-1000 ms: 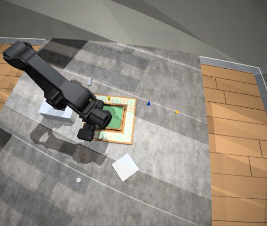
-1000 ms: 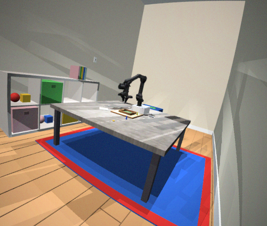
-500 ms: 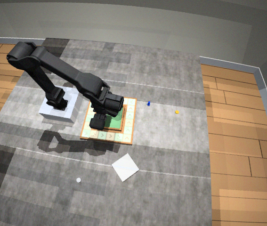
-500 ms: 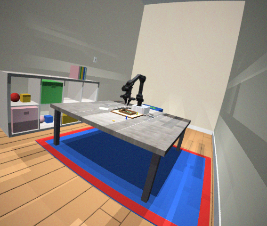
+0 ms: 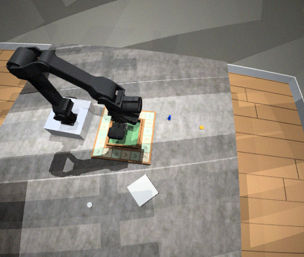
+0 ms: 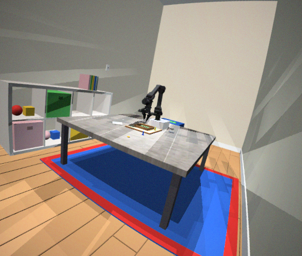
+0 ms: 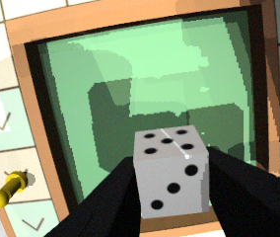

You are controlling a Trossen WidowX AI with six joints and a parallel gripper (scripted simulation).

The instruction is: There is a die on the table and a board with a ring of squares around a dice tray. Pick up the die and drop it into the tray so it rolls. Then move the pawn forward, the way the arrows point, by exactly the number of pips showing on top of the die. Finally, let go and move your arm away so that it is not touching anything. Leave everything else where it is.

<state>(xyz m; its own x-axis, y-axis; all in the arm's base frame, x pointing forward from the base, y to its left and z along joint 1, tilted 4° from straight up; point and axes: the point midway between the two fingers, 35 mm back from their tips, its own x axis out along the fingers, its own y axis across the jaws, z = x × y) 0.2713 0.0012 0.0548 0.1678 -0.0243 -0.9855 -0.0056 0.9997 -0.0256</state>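
My gripper tip is now 40 mm past the yellow pawn, 110 mm to the right of it and 60 mm above it. From my gripper tip the other things lie so: blue pawn: 200 mm ahead, 120 mm to the left, 70 mm below; then white card: 120 mm ahead, 260 mm to the right, 80 mm below; then die: right at my gripper tip.
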